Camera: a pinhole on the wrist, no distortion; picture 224 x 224 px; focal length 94.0 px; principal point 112.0 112.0 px. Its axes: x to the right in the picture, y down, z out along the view. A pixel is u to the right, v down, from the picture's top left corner.
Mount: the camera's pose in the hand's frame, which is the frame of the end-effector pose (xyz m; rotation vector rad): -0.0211 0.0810 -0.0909 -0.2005 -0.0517 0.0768
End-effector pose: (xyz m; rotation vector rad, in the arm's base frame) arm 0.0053 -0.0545 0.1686 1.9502 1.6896 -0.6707
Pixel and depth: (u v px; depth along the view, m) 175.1 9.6 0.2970
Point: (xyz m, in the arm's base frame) -0.1471 -0.0684 -0.1639
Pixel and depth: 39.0 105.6 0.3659
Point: 0.0556 -0.4798 0.1788
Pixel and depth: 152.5 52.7 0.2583
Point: -0.0138 -0.1135 -0.0404
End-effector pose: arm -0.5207 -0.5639 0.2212 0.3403 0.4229 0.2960
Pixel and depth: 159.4 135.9 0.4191
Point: -0.3064 -0.3320 0.5380
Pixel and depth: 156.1 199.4 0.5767
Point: -0.3530 0.0672 0.7648
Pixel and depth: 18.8 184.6 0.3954
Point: -0.9097 -0.3952 0.7280
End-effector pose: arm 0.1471 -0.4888 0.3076 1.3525 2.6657 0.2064
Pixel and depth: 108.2 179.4 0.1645
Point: 0.3626 -0.3898 0.3082
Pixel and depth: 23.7 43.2 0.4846
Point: 0.3456 -0.9719 -0.1253
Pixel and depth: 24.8 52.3 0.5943
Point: 0.4182 -1.0521 -0.2257
